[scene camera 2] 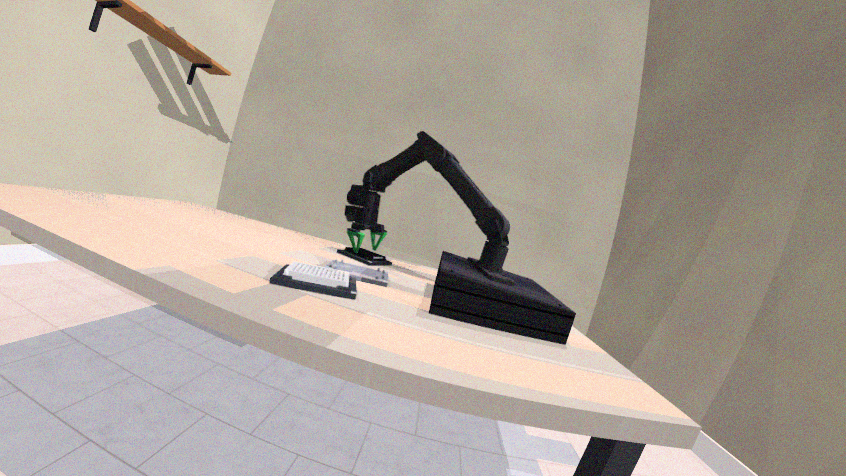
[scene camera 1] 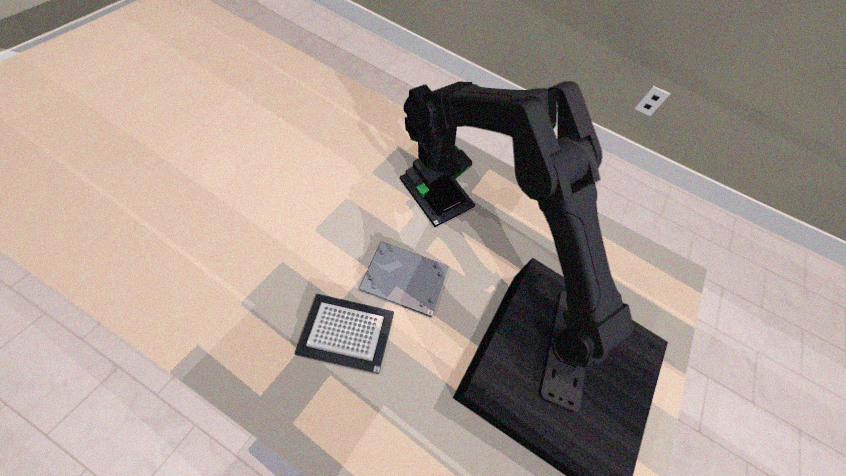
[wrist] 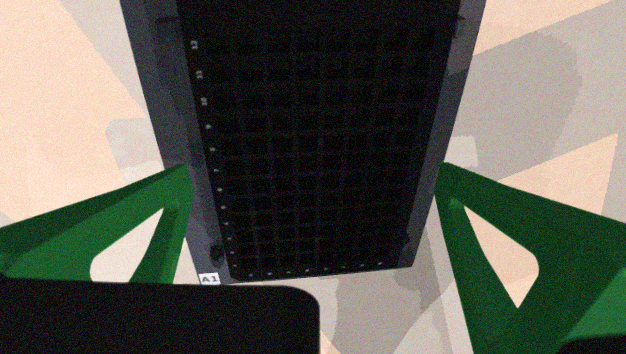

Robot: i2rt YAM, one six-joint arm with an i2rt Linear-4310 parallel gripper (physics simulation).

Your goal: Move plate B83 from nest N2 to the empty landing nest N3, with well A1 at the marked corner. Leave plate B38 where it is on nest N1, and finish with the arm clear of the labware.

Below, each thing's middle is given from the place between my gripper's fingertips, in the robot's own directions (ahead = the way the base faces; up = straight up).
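Grey nest with small pegs (scene camera 1: 399, 276): 2 cm below my hand, 24 cm to the left of it, 1 cm behind it.
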